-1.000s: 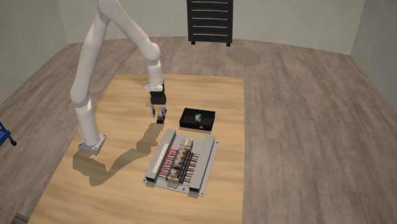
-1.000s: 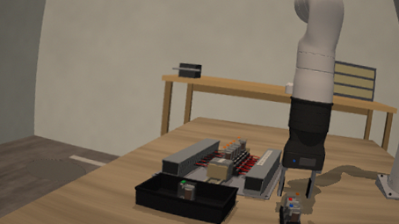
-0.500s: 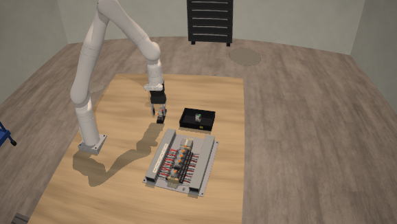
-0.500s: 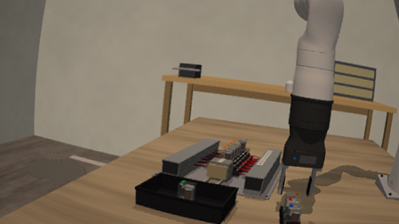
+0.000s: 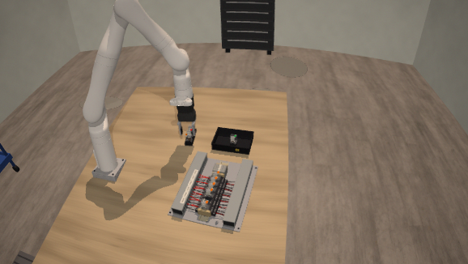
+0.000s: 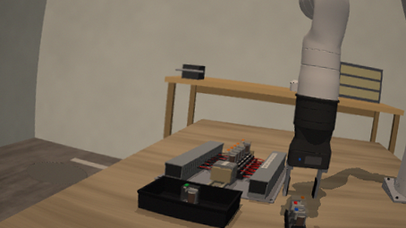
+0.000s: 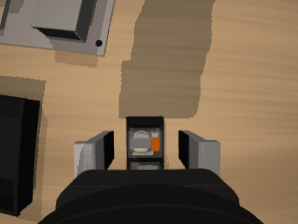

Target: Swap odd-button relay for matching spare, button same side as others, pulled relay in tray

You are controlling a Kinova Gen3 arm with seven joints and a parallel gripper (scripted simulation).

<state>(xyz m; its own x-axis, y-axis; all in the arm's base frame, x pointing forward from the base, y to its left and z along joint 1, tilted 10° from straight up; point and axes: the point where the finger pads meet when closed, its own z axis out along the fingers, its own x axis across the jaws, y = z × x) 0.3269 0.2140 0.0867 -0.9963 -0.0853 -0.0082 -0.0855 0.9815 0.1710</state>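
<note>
The spare holder lies 60 mm below my hand and 30 mm to the left of it. From my hand the other things lie so: spare relay: 60 mm to the left, 40 mm below, 10 mm behind; then black tray: 190 mm ahead, 50 mm below, 20 mm to the left.
</note>
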